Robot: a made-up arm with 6 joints.
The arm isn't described. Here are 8 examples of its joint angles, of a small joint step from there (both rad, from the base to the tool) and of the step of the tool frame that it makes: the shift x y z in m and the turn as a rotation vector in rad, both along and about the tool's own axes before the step.
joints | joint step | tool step
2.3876 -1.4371 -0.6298 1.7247 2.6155 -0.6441 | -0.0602 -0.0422 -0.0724 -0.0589 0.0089 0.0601 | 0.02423 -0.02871 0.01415 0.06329 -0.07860 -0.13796
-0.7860 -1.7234 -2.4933 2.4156 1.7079 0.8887 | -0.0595 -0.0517 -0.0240 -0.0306 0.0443 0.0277 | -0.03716 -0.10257 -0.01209 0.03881 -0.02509 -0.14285
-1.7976 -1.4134 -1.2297 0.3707 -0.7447 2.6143 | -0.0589 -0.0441 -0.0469 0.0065 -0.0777 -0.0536 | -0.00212 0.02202 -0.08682 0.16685 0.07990 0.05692
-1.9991 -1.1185 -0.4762 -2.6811 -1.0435 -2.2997 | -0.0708 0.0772 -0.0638 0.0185 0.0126 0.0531 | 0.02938 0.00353 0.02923 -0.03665 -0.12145 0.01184
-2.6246 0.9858 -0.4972 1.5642 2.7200 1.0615 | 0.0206 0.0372 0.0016 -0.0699 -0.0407 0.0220 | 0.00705 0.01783 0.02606 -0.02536 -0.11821 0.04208
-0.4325 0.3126 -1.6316 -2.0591 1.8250 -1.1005 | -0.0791 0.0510 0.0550 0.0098 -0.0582 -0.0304 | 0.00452 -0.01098 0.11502 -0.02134 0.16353 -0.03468
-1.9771 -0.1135 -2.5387 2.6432 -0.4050 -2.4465 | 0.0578 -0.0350 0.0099 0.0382 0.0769 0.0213 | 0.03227 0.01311 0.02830 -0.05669 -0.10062 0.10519
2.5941 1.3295 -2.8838 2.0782 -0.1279 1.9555 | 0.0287 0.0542 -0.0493 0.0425 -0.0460 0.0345 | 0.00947 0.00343 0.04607 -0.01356 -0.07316 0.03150
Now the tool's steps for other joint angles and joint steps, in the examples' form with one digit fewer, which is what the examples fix.
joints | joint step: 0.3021 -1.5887 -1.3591 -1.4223 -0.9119 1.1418 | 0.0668 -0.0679 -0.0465 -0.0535 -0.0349 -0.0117
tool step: -0.0015 0.0596 0.0820 -0.0946 0.0941 0.0198
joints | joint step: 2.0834 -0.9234 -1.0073 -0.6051 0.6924 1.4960 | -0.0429 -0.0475 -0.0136 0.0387 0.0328 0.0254
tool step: -0.0067 0.0332 0.0311 -0.0359 -0.0859 -0.0061
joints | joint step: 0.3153 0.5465 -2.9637 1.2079 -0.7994 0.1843 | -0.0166 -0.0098 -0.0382 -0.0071 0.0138 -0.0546
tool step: 0.0352 -0.0071 0.0152 -0.0065 0.0393 0.0444
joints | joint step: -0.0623 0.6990 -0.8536 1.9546 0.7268 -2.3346 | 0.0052 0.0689 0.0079 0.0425 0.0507 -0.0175
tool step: 0.0093 -0.0233 -0.0492 0.0042 -0.0581 0.0333
